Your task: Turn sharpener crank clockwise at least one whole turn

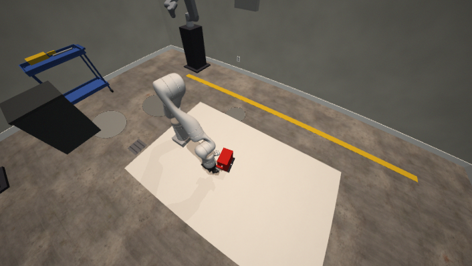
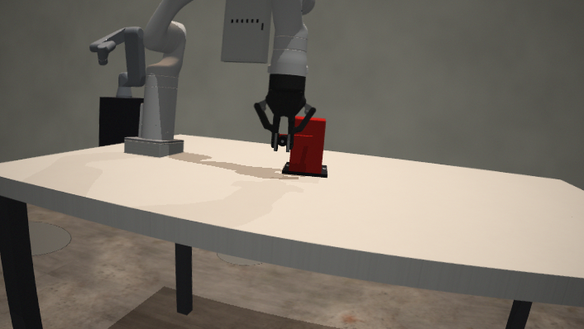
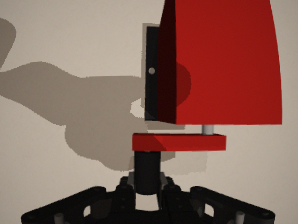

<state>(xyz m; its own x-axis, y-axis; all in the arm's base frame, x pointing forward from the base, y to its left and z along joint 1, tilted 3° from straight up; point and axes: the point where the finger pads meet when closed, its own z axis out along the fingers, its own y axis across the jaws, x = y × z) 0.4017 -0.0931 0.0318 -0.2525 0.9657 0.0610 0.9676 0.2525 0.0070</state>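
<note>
My gripper is now 2 cm to the right of the knob.
</note>
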